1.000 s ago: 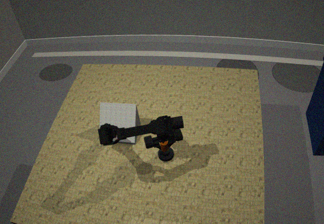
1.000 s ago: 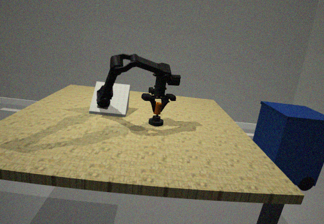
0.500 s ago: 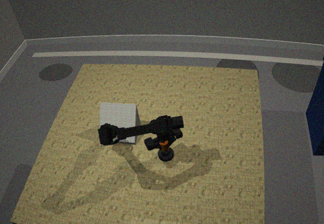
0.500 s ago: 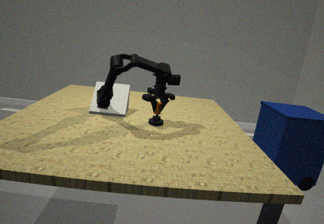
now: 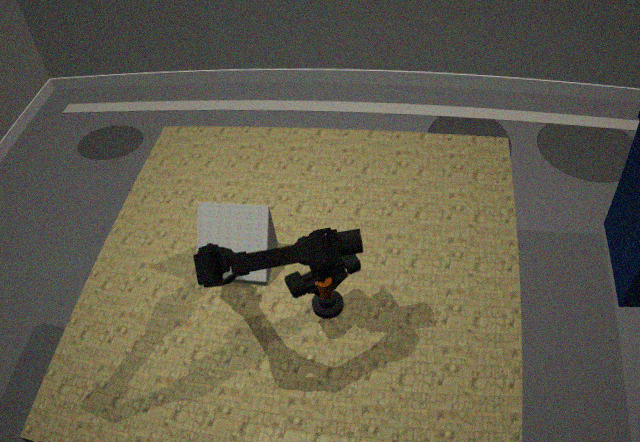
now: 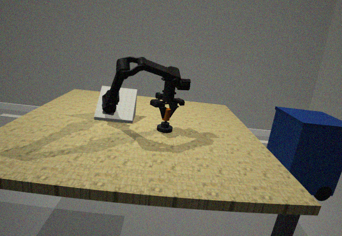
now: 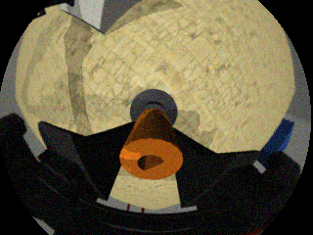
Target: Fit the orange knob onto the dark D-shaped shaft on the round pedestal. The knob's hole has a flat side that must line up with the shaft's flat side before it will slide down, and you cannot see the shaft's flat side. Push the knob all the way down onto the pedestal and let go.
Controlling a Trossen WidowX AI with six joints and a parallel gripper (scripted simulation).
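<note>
My gripper tip is 20 mm below the orange knob. Round my gripper tip: round pedestal: 40 mm below.
</note>
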